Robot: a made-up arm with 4 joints.
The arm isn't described. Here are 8 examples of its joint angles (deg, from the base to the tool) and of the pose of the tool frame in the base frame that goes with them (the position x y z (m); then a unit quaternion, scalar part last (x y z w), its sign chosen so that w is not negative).
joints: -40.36 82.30 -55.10 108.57
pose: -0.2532 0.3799 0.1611 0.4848 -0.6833 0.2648 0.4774
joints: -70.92 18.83 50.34 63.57
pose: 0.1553 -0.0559 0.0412 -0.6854 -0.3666 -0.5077 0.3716
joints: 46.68 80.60 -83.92 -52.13
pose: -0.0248 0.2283 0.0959 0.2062 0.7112 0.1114 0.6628
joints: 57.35 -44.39 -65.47 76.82
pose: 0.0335 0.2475 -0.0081 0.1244 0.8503 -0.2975 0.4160
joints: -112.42 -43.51 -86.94 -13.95
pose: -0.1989 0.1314 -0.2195 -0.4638 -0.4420 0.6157 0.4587
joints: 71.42 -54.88 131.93 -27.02
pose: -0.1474 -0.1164 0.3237 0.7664 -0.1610 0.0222 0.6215
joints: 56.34 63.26 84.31 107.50
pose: -0.3972 -0.0851 -0.1061 0.6472 -0.5964 0.4745 0.0185
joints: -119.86 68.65 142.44 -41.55
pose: -0.2881 0.4490 -0.0840 -0.1949 0.6655 -0.0030 0.7205
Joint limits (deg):
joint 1: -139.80..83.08
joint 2: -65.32..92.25
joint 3: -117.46..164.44
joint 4: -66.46..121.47
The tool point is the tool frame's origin. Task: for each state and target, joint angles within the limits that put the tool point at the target. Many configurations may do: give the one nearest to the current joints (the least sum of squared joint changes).
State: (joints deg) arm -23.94 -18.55 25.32 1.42
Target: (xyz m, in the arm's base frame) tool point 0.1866 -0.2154 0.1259
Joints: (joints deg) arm -0.42 -24.08 51.55 -31.31
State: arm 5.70 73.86 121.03 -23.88
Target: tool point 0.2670 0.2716 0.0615
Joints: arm -31.53 60.53 134.30 -49.39
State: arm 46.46 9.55 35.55 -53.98
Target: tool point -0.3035 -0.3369 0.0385
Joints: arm 82.93 -29.64 71.44 -31.82
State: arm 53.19 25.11 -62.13 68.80
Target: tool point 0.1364 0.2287 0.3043
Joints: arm 14.53 40.66 -92.48 101.67
